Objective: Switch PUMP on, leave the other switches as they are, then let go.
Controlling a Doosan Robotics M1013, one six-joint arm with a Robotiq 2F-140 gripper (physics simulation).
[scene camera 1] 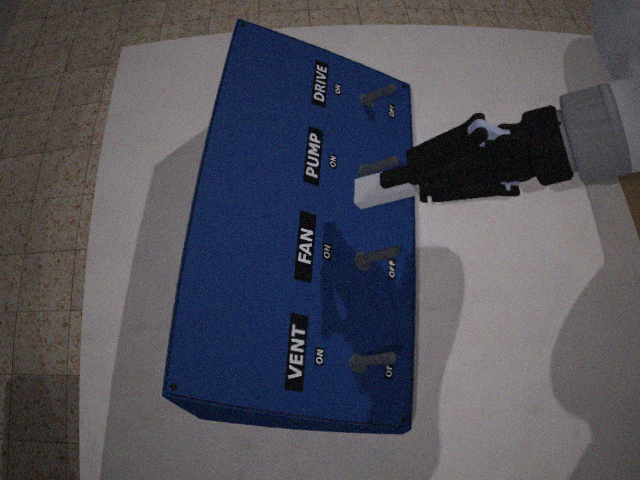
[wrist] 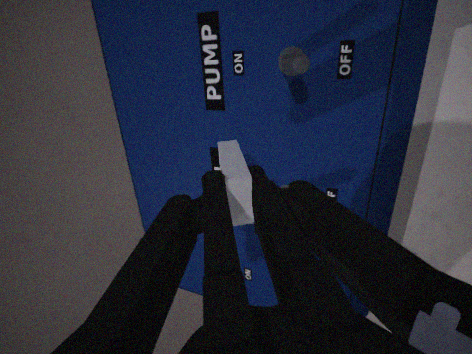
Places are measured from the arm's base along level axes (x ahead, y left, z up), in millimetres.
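Pixels of known places: gripper, fingertip midpoint: [scene camera 1: 357, 194] [wrist: 228, 158].
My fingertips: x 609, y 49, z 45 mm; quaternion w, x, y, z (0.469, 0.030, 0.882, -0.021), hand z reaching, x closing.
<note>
Behind a point stands the place of what it marks.
The PUMP switch [scene camera 1: 379, 164] {x 577, y -14, z 9 mm} [wrist: 294, 61] {x 560, y -17, z 22 mm} is a grey lever on the blue panel. In the scene view it leans to the right like the other levers, toward the OFF side; its OFF label is hidden there but shows in the wrist view. My gripper [scene camera 1: 383, 190] {x 609, y 49, z 45 mm} [wrist: 228, 158] {x 609, y 49, z 45 mm} is shut and empty, with its pale fingertips together. It is beside the PUMP lever on the FAN side, over the panel; whether it touches the lever I cannot tell. The DRIVE switch [scene camera 1: 379, 95] {x 566, y -131, z 4 mm}, FAN switch [scene camera 1: 378, 256] {x 587, y 106, z 8 mm} and VENT switch [scene camera 1: 373, 360] {x 599, y 224, z 9 mm} lean toward OFF.
The blue panel [scene camera 1: 248, 206] {x 727, y 62, z 47 mm} [wrist: 165, 100] {x 710, y 4, z 41 mm} stands sloped on a pale table [scene camera 1: 496, 289] {x 409, y 109, z -108 mm}. The FAN lever is largely hidden behind the fingers in the wrist view. The arm reaches in from the right in the scene view. Tiled floor [scene camera 1: 41, 206] shows beyond the table.
</note>
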